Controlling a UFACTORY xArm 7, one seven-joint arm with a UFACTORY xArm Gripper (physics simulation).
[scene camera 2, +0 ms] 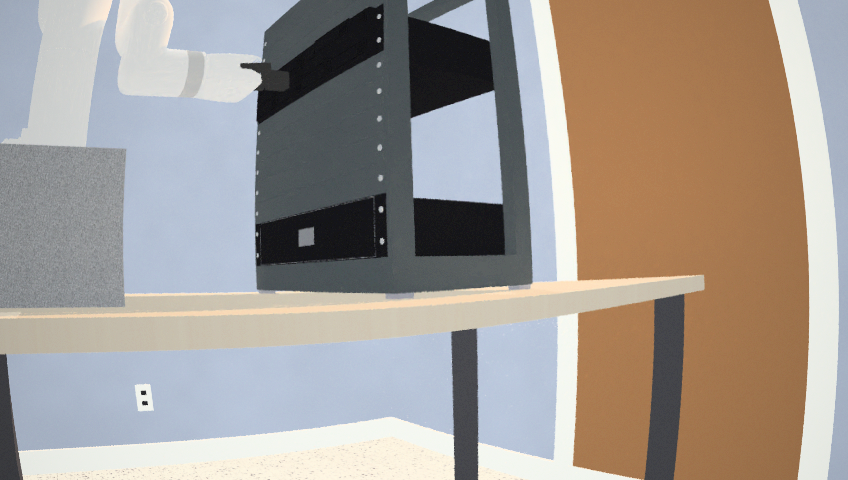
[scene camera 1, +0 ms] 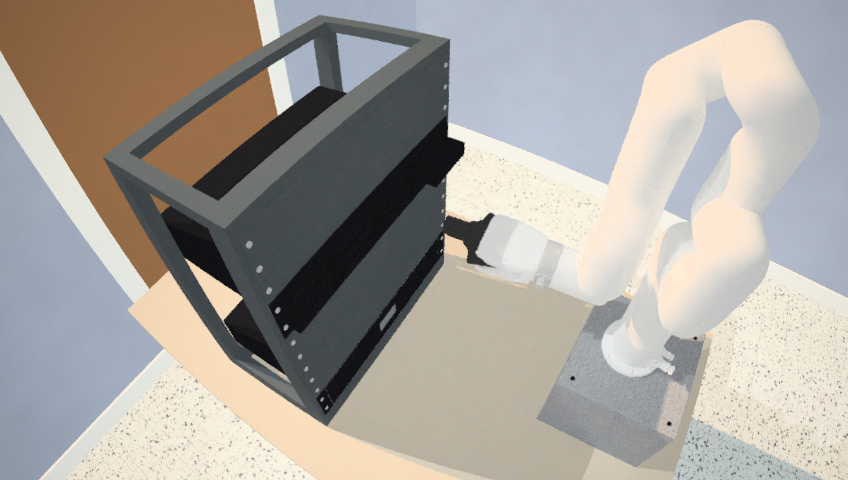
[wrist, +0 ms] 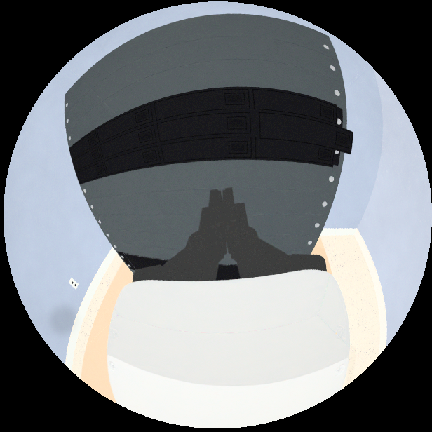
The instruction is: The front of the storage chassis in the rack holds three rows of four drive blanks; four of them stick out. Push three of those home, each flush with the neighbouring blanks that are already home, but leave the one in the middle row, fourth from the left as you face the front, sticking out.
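Frame: origin at the arm's base, x ahead, y left, z up, level; millimetres.
Seen in the pictures: gripper, fingertip midpoint: [scene camera 2: 286,81] [scene camera 1: 444,223]; arm's base at its link origin: [scene camera 2: 54,164] [scene camera 1: 631,348].
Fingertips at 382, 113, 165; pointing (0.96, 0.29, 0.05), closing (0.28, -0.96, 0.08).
Note:
Offsets run from my fingertips to a thing's top centre, as dx, dy, dz. "pt": to the spot under its first point.
The black storage chassis [scene camera 1: 357,237] [scene camera 2: 333,56] sits in the grey rack. Its front shows three rows of drive blanks in the wrist view. The middle-row, fourth-from-left blank {+109, -63, +72} [scene camera 1: 453,155] [wrist: 344,142] sticks out at the right end. The top-right blank [wrist: 295,102] and bottom-right blank [wrist: 292,151] look level with their neighbours. The third-column blanks, such as the middle one [wrist: 202,125], look flush; the far-left blanks are too dark and oblique to judge. My gripper [scene camera 1: 446,224] [scene camera 2: 288,80] [wrist: 224,203] is shut and empty, with its tips below the third column in the wrist view, in front of a grey panel.
The grey rack [scene camera 1: 336,139] [scene camera 2: 397,178] [wrist: 200,65] stands on the wooden table [scene camera 1: 464,356] [scene camera 2: 357,318]. A second black unit {pt +84, +8, -270} [scene camera 1: 410,291] [scene camera 2: 345,231] with a light label sits low in it. The arm's grey base block [scene camera 1: 601,392] [scene camera 2: 62,226] stands in front of the rack.

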